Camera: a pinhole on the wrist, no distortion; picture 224 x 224 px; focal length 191.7 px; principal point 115.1 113.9 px. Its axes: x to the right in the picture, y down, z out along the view. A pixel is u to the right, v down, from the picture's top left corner.
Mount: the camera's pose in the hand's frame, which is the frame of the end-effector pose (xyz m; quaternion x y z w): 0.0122 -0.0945 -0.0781 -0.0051 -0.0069 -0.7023 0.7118
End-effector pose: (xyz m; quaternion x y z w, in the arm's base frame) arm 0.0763 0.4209 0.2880 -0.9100 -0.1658 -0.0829 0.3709
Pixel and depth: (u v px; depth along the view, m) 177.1 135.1 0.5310
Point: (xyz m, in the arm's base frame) 0.0628 0.9302 0.1495
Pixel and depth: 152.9 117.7 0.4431
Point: 0.0428 0.8001 0.1460
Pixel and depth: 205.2 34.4 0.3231
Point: -0.1173 0.7281 0.2363
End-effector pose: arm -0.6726 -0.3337 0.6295 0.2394 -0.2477 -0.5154 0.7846
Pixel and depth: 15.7 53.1 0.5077
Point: -0.8748 -0.1803 1.0421
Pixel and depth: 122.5 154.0 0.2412
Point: -0.8233 -0.4460 0.7004
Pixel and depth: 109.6 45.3 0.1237
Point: -0.7744 -0.3407 0.6031
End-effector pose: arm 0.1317 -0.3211 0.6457 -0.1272 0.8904 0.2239 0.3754
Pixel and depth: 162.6 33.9 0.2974
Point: 0.4080 -0.3487 0.5407
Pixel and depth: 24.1 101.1 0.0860
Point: 0.1528 -0.3633 0.6213
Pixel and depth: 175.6 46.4 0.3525
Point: 0.4563 -0.3529 0.4949
